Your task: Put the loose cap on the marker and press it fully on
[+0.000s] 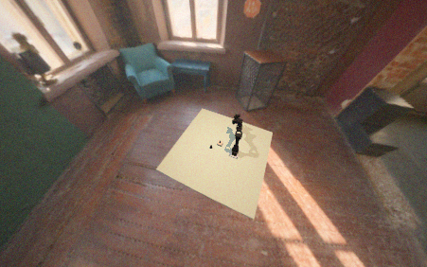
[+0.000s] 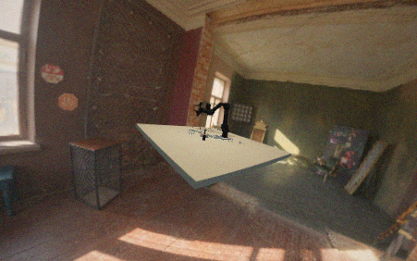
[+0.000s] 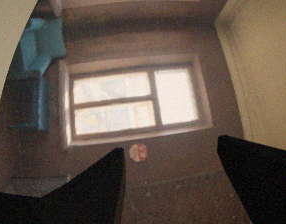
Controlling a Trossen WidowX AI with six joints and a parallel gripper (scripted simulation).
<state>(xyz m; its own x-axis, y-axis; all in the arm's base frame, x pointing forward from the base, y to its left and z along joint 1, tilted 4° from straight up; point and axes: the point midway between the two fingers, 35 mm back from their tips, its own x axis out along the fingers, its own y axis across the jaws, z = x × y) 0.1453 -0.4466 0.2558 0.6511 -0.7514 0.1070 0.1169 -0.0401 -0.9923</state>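
The black marker cap lies 490 mm to the left of my gripper tip, 270 mm below it and 160 mm ahead of it.
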